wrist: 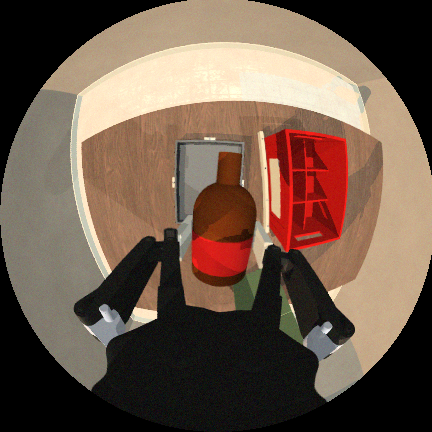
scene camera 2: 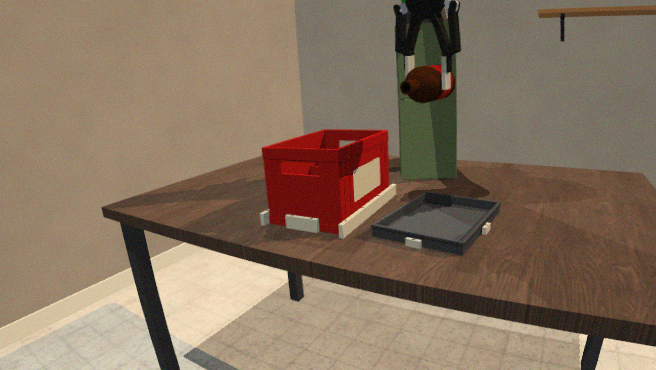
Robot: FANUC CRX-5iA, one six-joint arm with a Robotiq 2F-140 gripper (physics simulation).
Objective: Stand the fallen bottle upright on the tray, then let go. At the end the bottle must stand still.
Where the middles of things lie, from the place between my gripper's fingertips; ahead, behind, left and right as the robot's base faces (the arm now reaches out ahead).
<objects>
My hand is 2 cm short of the dark grey tray (scene camera 2: 448,223), 3 cm to the right of it and 27 cm above it. From my hand the other things lie so: cream rail (scene camera 2: 353,221) (2 cm ahead, 13 cm to the right, 27 cm below); then brown bottle (scene camera 2: 423,84) (1 cm ahead, 1 cm above); then red crate (scene camera 2: 311,175) (3 cm ahead, 23 cm to the right, 20 cm below).
</objects>
